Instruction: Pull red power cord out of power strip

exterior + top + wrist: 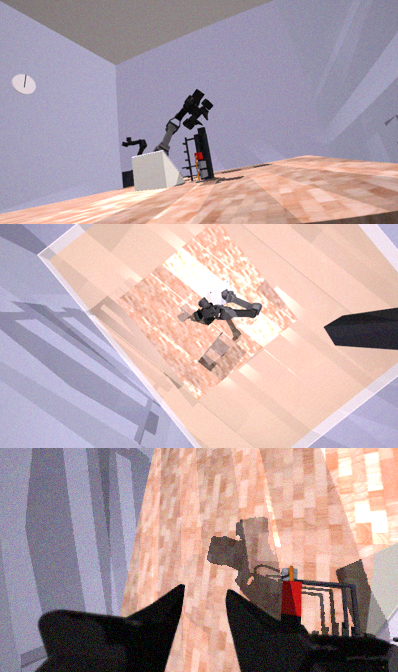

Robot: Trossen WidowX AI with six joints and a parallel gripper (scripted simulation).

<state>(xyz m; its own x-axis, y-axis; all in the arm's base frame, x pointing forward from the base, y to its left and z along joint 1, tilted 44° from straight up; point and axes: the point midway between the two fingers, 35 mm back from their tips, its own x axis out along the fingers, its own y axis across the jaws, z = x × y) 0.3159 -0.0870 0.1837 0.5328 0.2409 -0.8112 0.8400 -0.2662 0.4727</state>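
My gripper tip is 15 cm above the red plug, 7 cm past it and 1 cm to the right of it.
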